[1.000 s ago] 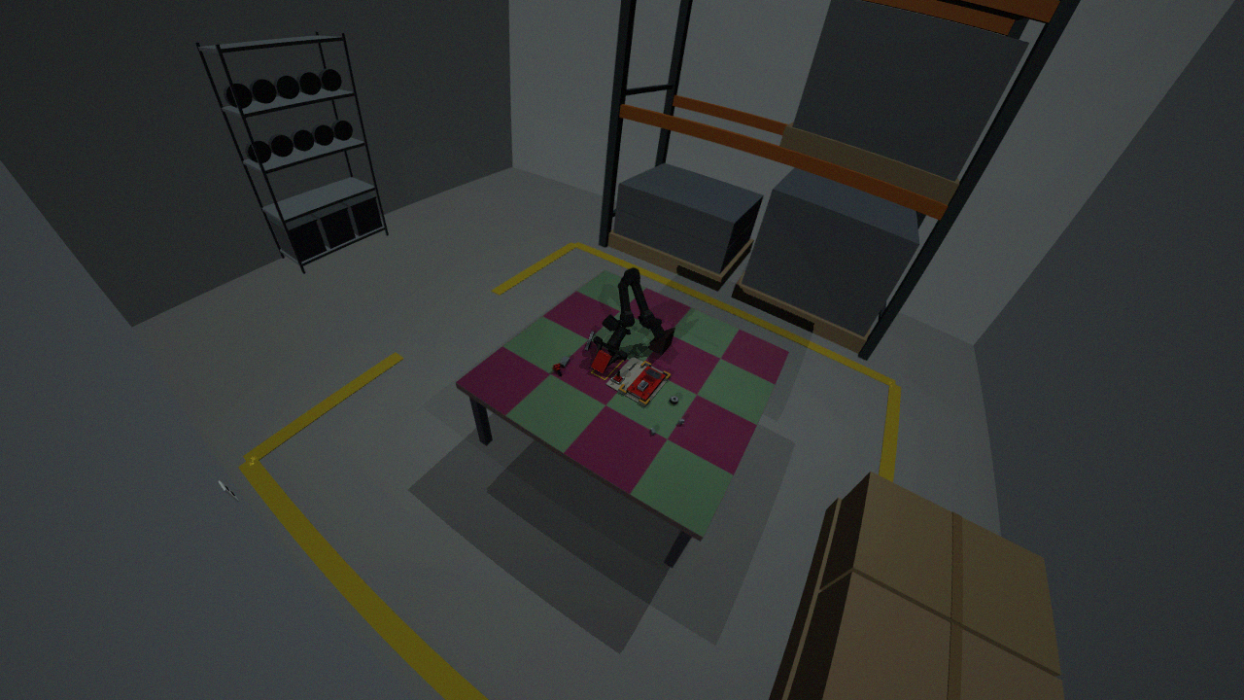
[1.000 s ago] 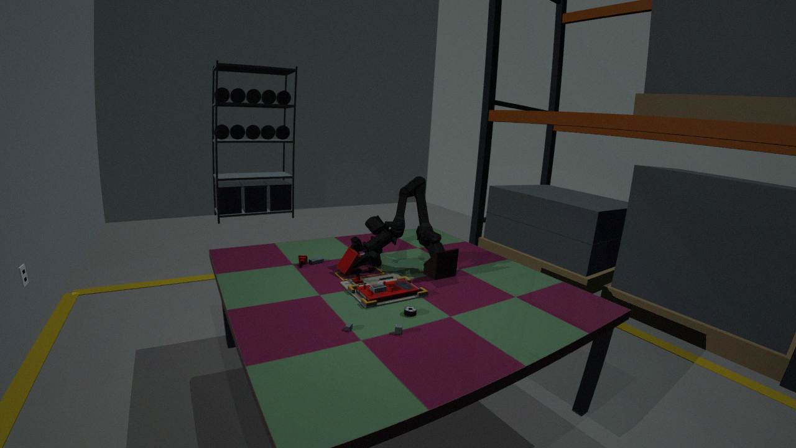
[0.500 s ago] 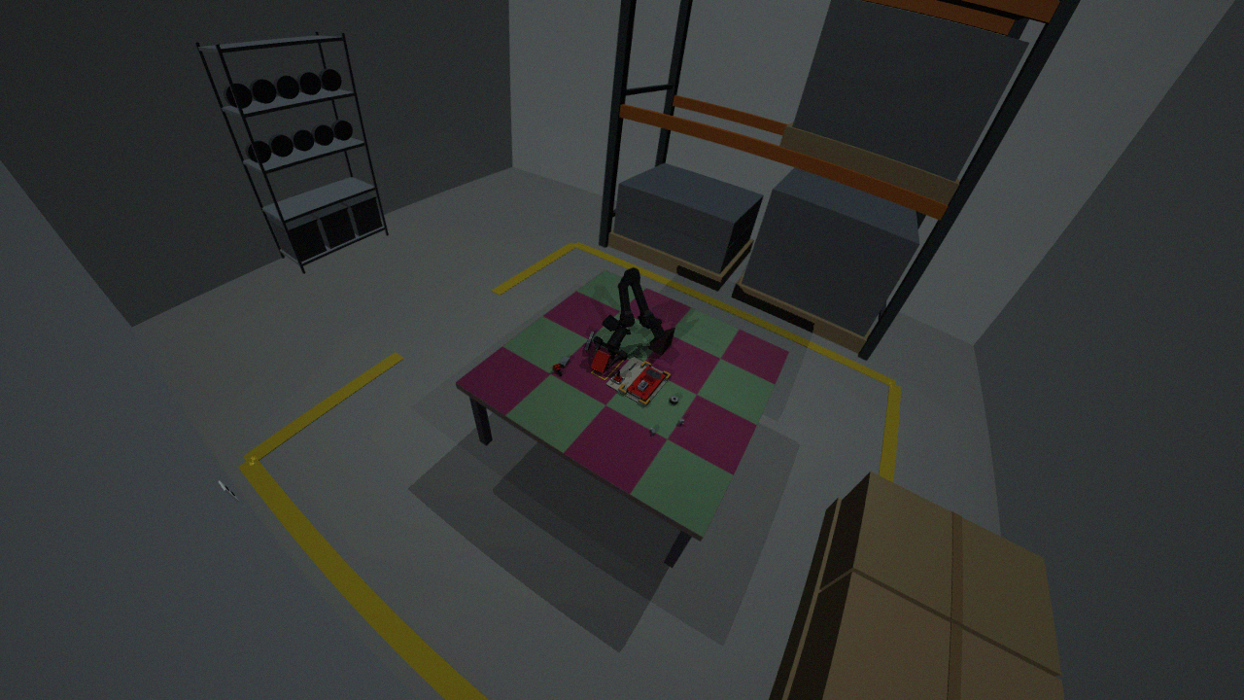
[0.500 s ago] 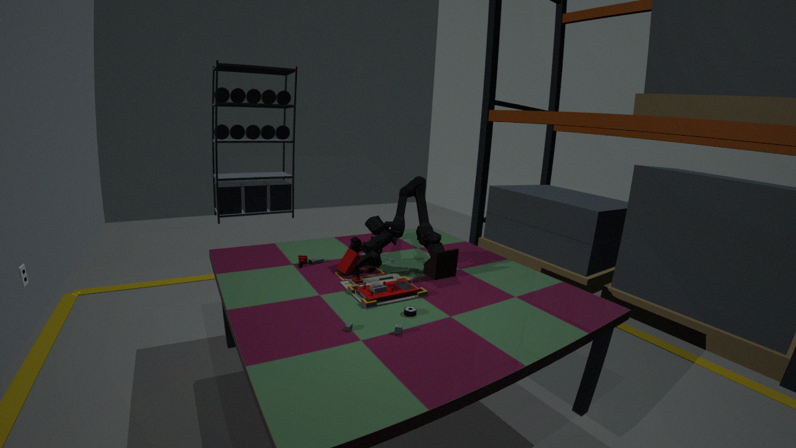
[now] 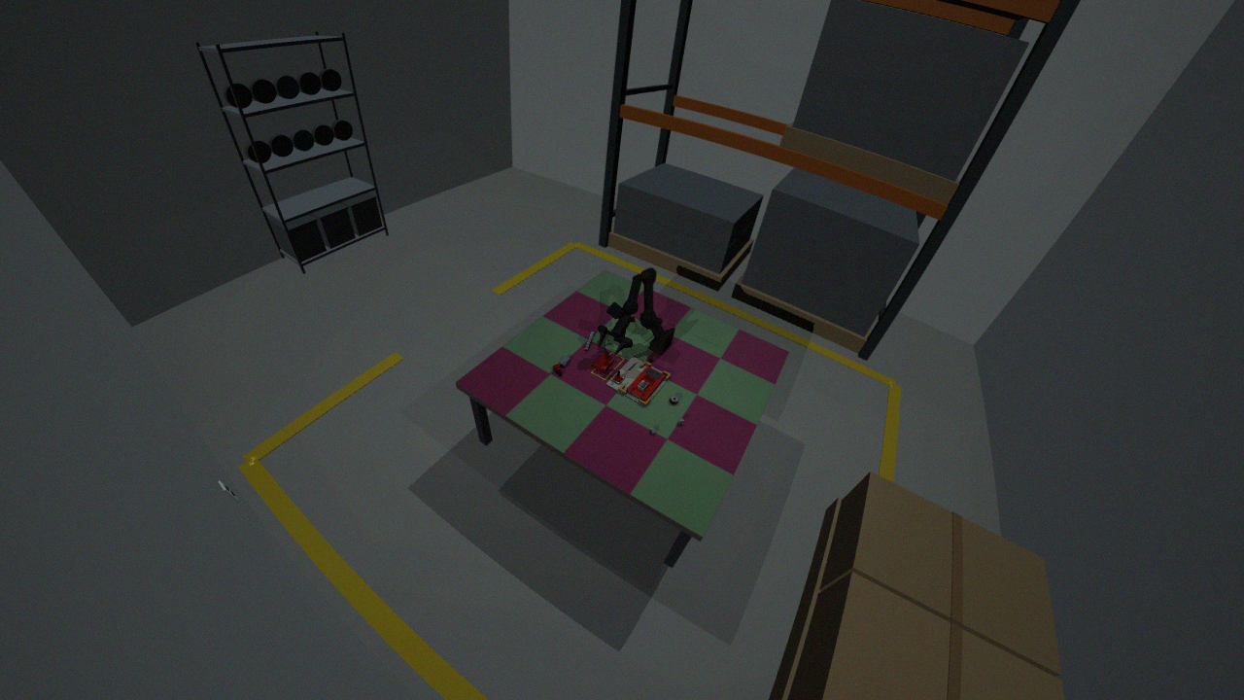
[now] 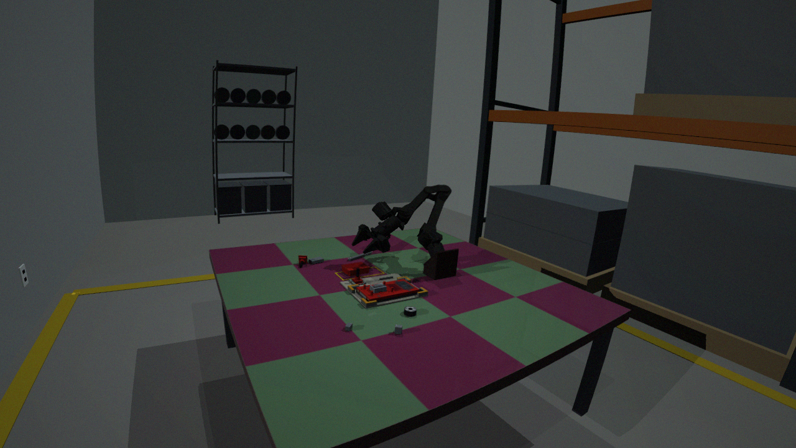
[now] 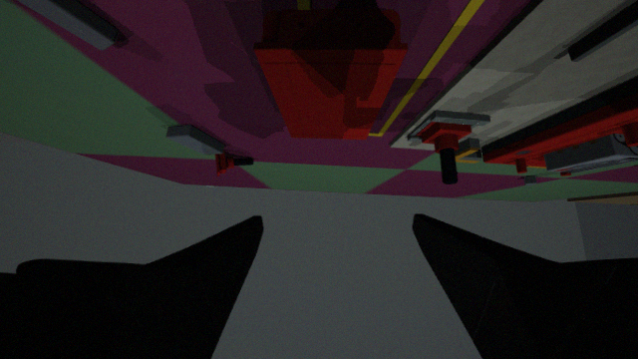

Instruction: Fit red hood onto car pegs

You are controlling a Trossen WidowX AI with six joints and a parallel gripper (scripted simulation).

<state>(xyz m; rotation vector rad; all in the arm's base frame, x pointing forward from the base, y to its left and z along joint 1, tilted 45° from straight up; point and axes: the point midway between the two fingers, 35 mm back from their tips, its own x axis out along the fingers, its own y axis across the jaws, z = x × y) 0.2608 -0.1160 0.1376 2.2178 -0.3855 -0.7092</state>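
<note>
The red hood lies 10 mm to the right of my gripper tip and 80 mm below it. The rest, counted from my gripper tip: grey engine block: 60 mm ahead, 240 mm to the left, 80 mm below; grey bar: 120 mm behind, 150 mm to the right, 100 mm below; jig: 20 mm ahead, 210 mm to the left, 90 mm below.
</note>
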